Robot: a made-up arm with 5 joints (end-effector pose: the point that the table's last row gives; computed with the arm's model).
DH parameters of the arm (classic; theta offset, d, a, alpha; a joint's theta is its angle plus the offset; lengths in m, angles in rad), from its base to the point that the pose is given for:
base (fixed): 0 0.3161 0.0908 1.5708
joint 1: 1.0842 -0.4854 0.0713 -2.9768
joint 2: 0 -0.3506 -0.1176 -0.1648
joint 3: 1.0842 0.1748 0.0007 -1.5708
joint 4: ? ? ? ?
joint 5: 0 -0.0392 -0.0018 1.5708
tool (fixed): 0 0.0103 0 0
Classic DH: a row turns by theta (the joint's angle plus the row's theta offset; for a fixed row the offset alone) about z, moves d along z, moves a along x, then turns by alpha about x.
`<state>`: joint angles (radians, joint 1 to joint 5).
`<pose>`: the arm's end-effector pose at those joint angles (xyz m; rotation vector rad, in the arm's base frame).
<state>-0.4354 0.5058 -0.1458 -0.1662 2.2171</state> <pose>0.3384 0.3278 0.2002 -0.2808 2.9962 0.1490</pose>
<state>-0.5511 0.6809 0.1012 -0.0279 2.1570</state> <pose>0.2498 0.2862 0.0944 0.1613 -2.7958 0.0197</pose>
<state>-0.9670 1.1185 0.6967 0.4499 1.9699</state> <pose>-0.0517 0.1385 0.1540 0.3728 -1.5238 0.5279</pose>
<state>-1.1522 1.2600 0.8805 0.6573 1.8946</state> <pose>-0.0694 0.0889 0.2473 0.6330 -1.0757 0.5997</pose>
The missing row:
joint 4: 0 -0.1446 0.2525 1.5708
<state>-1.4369 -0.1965 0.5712 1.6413 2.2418</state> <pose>0.1683 0.0554 0.2783 -0.4380 -1.6003 1.8810</pose>
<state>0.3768 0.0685 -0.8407 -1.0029 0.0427</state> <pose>0.0620 0.5059 0.4783 -0.5995 -1.0054 0.8780</pose>
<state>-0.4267 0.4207 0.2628 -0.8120 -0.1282</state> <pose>0.2762 0.4705 0.1662 0.4343 0.9477 0.7296</pose>
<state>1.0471 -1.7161 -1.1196 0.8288 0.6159</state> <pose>0.1928 0.1256 0.2693 -1.2616 2.5999 -0.6683</pose>
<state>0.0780 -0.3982 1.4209 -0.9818 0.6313</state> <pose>0.4028 0.5134 0.2109 0.2269 1.4050 1.1053</pose>
